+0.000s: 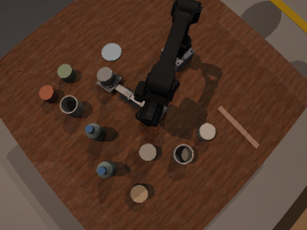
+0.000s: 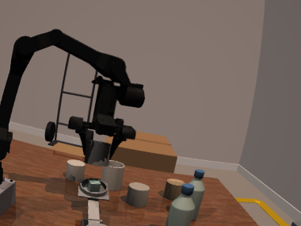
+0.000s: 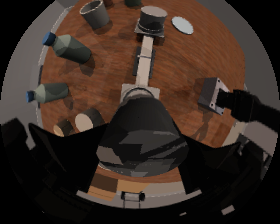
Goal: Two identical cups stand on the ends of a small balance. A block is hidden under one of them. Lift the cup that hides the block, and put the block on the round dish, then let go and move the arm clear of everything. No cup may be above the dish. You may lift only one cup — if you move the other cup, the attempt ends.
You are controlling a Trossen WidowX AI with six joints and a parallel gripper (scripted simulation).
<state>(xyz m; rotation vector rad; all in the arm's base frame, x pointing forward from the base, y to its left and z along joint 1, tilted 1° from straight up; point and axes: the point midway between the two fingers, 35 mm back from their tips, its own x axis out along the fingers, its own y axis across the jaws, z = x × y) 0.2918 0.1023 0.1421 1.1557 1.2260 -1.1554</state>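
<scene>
The pale green block lies 10 mm to the right of my gripper tip and 80 mm below it. Round my gripper tip: small balance (10 mm ahead, 140 mm to the right, 150 mm below); round pale blue dish (110 mm behind, 370 mm to the right, 170 mm below).
</scene>
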